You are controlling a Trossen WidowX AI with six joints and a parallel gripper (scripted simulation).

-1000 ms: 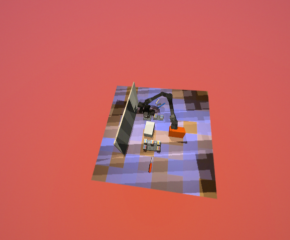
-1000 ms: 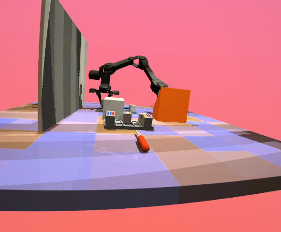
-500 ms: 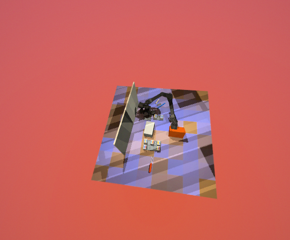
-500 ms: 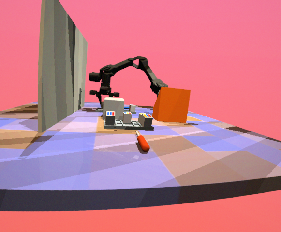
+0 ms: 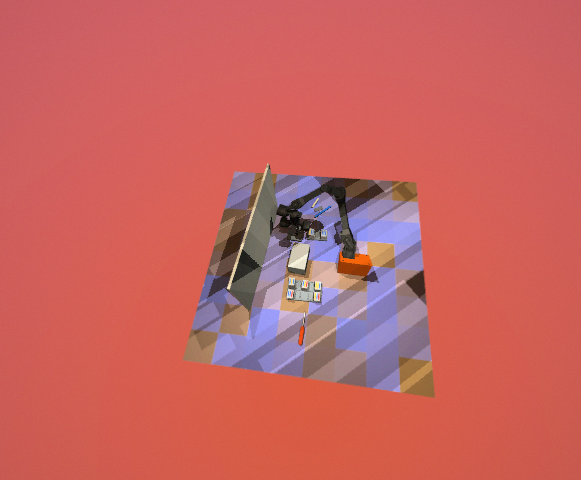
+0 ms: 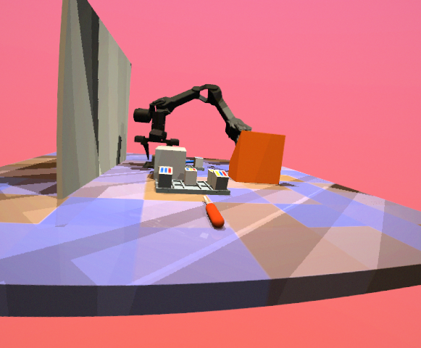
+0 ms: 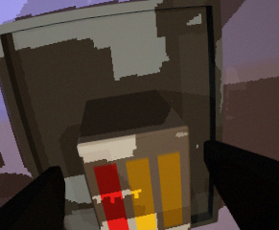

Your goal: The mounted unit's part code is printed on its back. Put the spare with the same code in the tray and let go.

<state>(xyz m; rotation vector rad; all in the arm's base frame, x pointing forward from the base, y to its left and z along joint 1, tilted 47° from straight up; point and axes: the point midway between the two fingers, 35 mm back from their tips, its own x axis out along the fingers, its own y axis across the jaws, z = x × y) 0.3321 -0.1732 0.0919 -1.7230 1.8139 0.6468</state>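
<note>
Right now my gripper tip is 1 cm below the spare. Round my gripper tip: grey mounted unit 21 cm to the left, 5 cm behind, 3 cm above; then flat grey tray 2 cm below; then tall grey panel 20 cm above, 19 cm to the left, 18 cm ahead.
</note>
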